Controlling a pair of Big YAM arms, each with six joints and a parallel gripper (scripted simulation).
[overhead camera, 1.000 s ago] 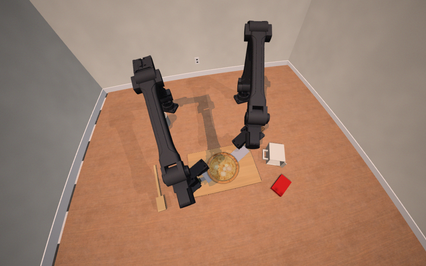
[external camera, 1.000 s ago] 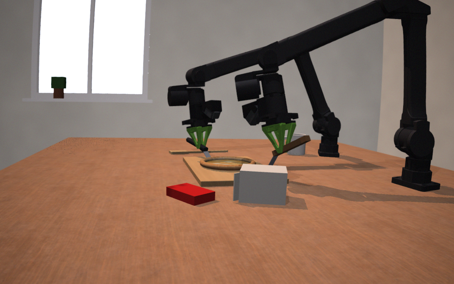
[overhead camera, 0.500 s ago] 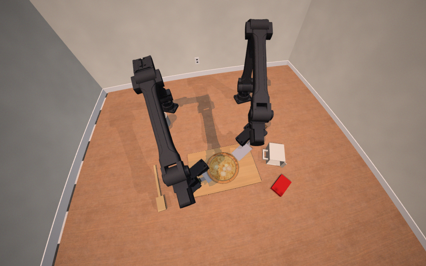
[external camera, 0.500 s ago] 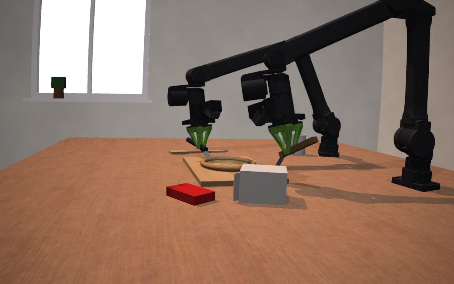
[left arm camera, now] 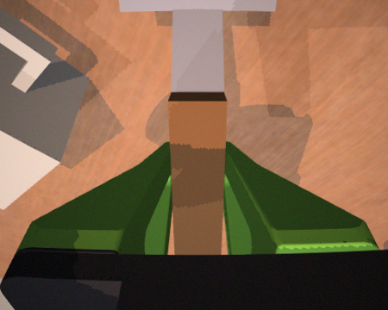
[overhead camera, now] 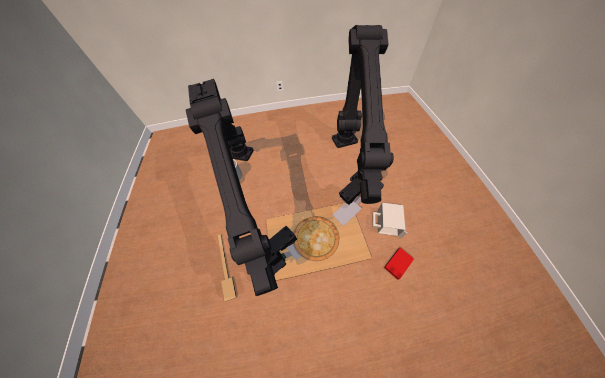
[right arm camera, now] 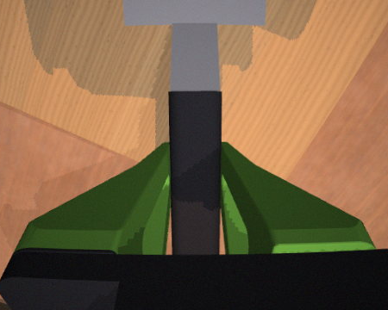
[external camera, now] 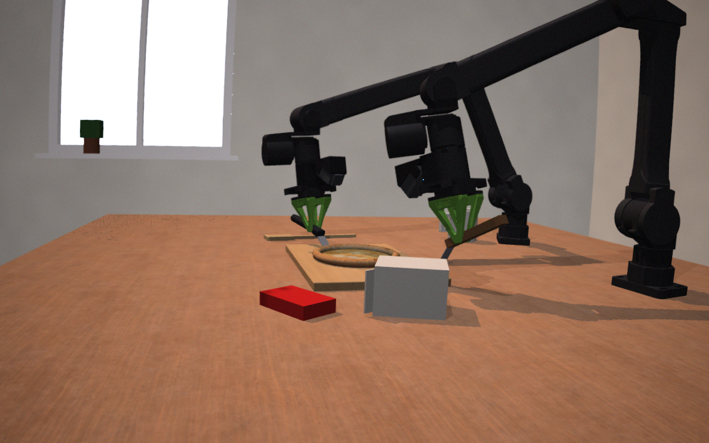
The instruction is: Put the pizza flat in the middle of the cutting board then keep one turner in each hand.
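Now: the pizza 70 mm behind my right hand, 150 mm to the left of it and 40 mm below it. The rest, counted from my right hand: black-handled turner: 10 mm behind, 10 mm to the left, 10 mm below; wooden spatula: 10 mm ahead, 200 mm to the right, 50 mm below; cutting board: 70 mm behind, 150 mm to the left, 50 mm below.
Now: the brown-handled turner 30 mm to the right of my left hand, 30 mm below it and 20 mm ahead of it. From my left hand the other things lie so: white boxy mug (110 mm ahead, 70 mm to the left, 60 mm below); then pizza (210 mm to the right, 130 mm ahead, 70 mm below); then cutting board (220 mm to the right, 130 mm ahead, 90 mm below).
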